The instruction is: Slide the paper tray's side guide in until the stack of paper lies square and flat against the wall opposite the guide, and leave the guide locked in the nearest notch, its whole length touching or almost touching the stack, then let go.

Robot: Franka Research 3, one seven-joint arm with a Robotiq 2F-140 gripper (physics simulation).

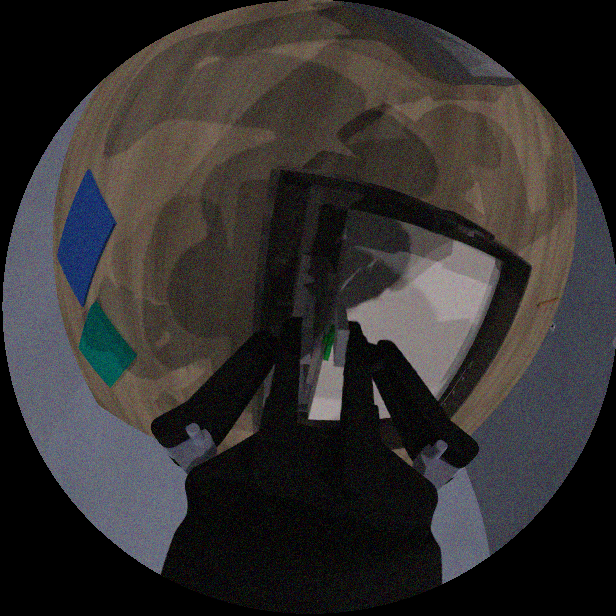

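Observation:
The black paper tray lies on the mottled tan table, just ahead of me. The white stack of paper fills its right part and reaches the right wall. The dark grey side guide runs along the stack's left edge, with an empty strip of tray to its left. A small green tab sits on the guide's near end. My gripper is down over that end, its two black fingers close on either side of the guide and tab. Shadows hide the contact between guide and paper.
A blue flat patch and a teal flat patch lie on the table far to the left. The table's edge curves close behind the tray on the right, with grey floor beyond.

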